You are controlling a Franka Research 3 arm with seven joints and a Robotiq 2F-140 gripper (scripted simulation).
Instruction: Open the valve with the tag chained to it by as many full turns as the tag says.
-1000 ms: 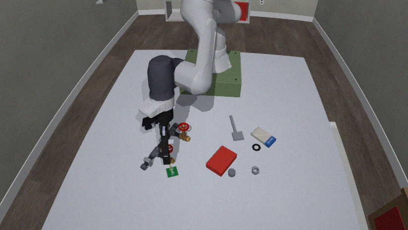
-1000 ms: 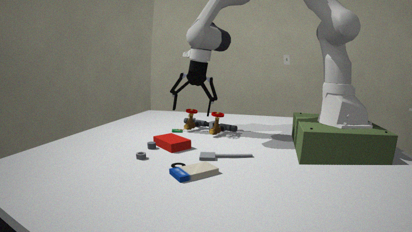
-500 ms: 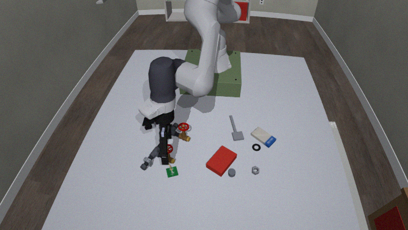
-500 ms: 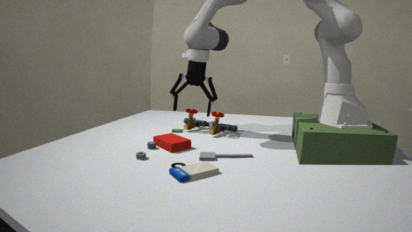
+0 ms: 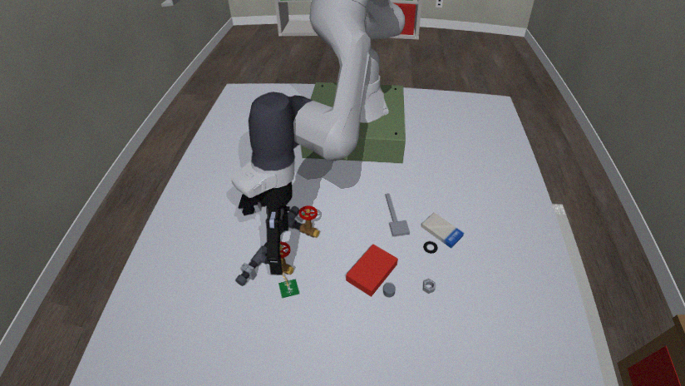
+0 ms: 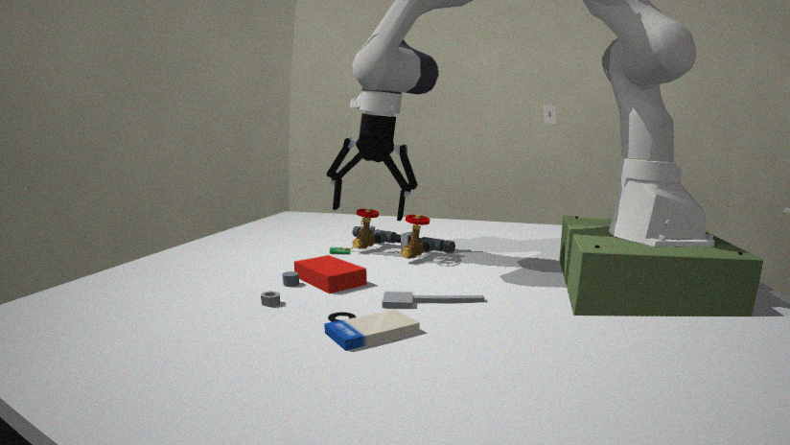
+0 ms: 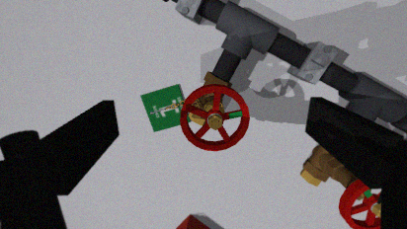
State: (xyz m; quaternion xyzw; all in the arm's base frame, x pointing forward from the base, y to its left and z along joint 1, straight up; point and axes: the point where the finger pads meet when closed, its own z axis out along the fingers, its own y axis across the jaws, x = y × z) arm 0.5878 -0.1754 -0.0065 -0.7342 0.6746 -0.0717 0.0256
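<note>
My gripper is now 90 mm above the green tag, 70 mm short of it and 20 mm to the right of it. The rest, counted from my hand: grey scraper: 290 mm to the left, 190 mm behind, 90 mm below; then blue box: 430 mm to the left, 150 mm behind, 90 mm below; then red block: 230 mm to the left, 80 mm below.
</note>
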